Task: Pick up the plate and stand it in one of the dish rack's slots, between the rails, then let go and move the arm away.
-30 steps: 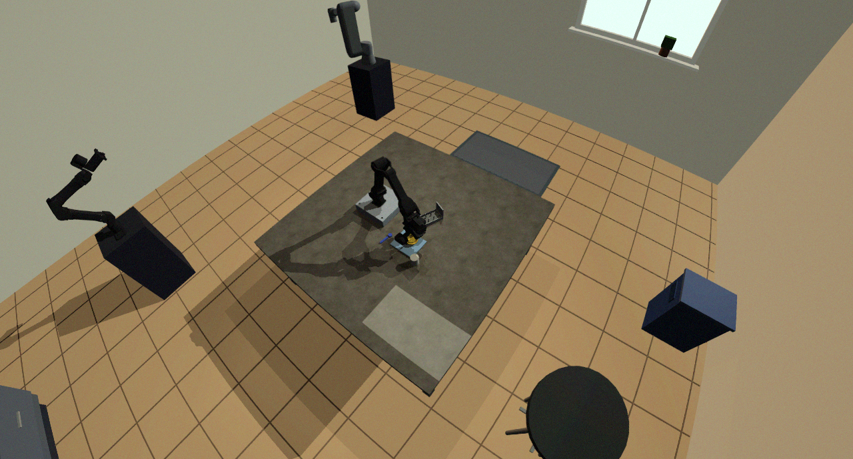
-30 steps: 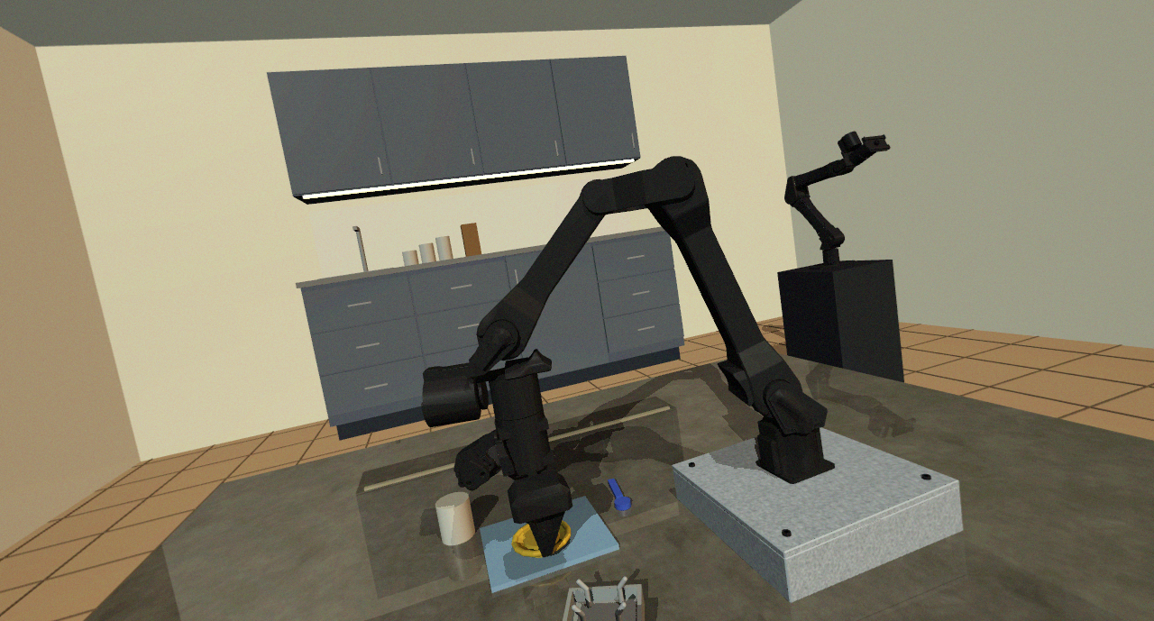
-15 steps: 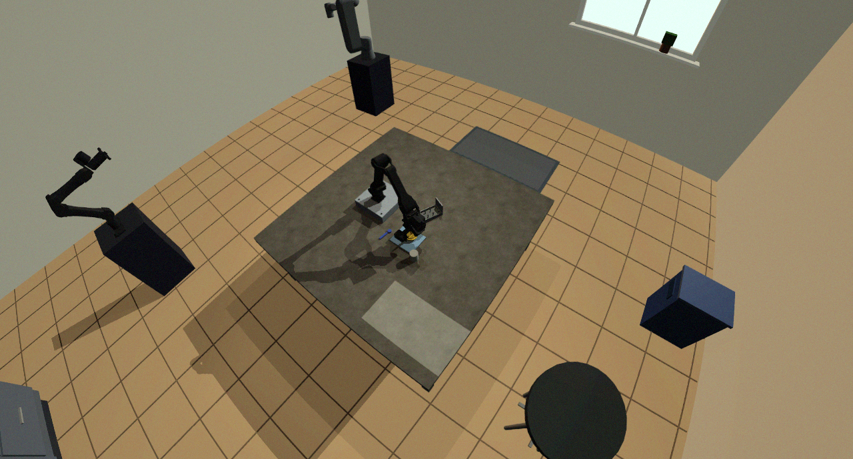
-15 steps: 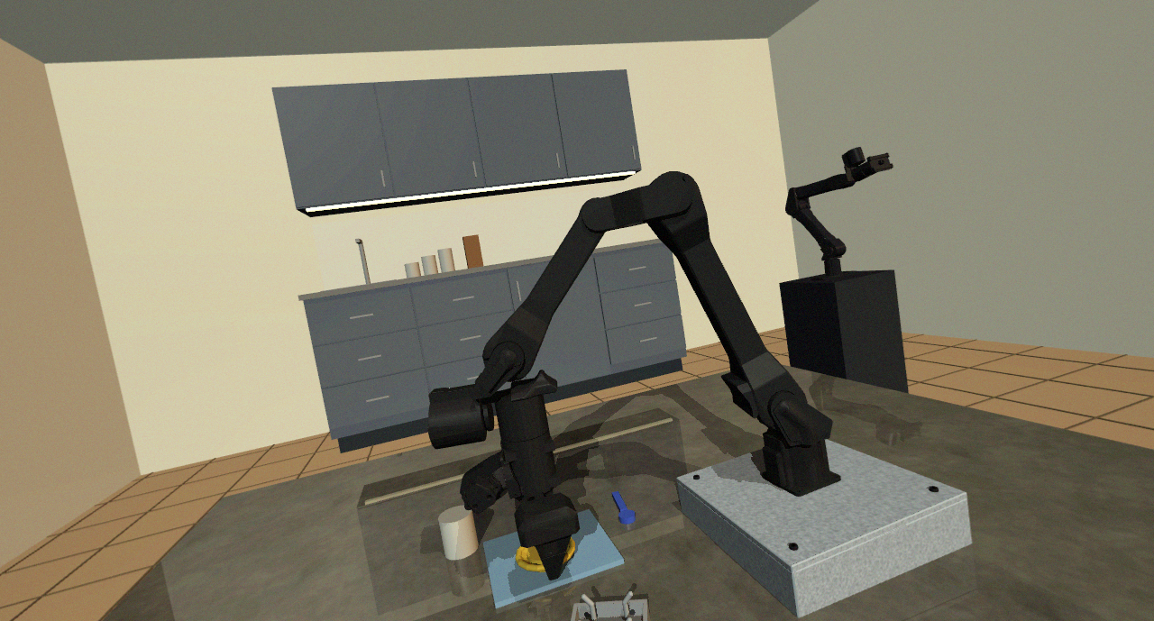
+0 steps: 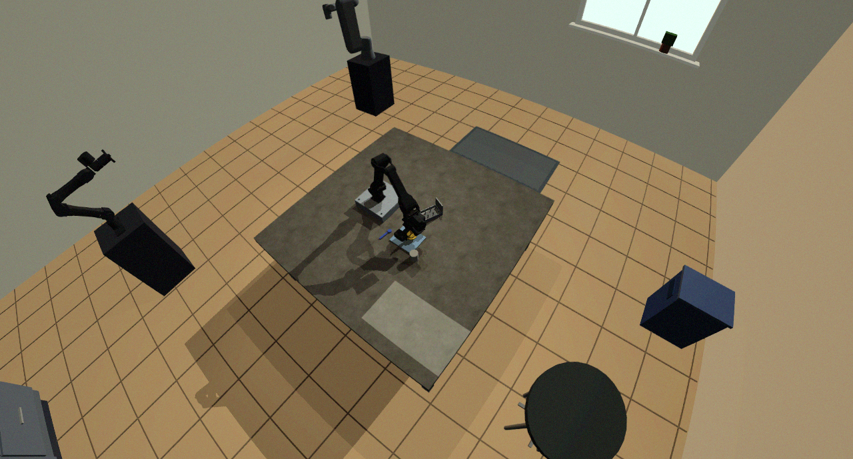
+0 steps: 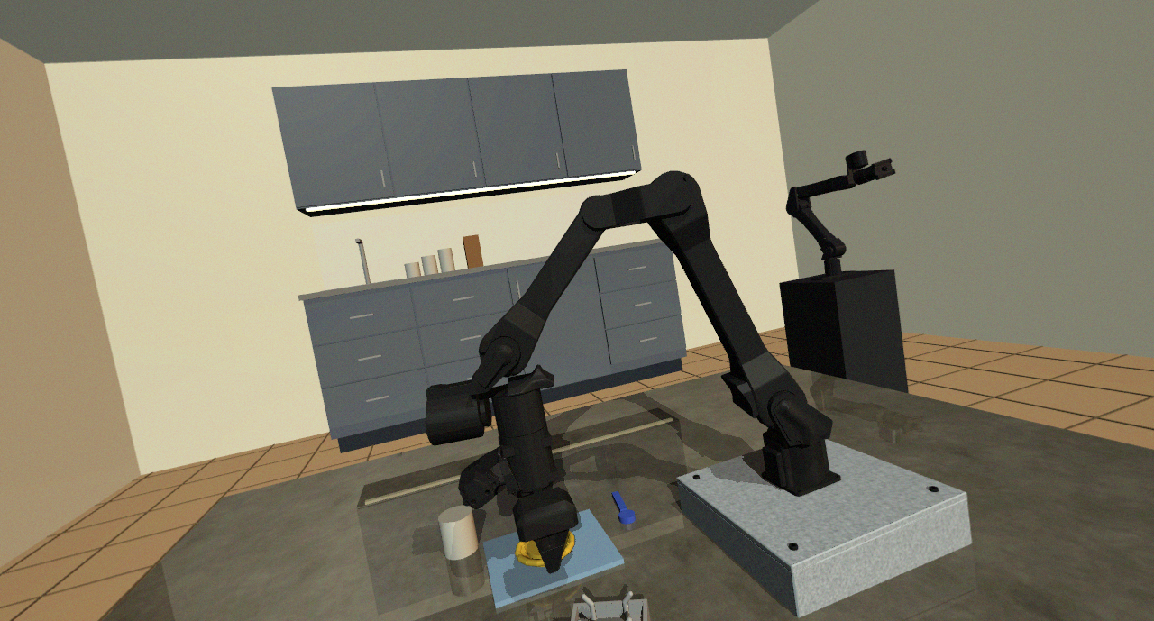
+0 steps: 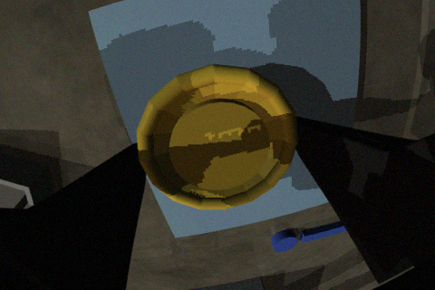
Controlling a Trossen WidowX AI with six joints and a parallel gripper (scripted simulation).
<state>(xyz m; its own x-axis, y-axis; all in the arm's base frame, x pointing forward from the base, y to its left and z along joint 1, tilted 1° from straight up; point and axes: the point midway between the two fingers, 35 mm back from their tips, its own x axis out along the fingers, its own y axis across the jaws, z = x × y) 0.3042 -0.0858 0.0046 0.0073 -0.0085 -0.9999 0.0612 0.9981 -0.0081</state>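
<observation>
Right now the blue mat is 10 mm behind my gripper tip, 20 mm to the right of it and 10 mm below it. From my gripper tip the other things lie so: small blue spoon: 120 mm behind, 60 mm to the right, 10 mm below; yellow plate: 10 mm above; white cup: 100 mm ahead, 100 mm to the right, 10 mm above.
</observation>
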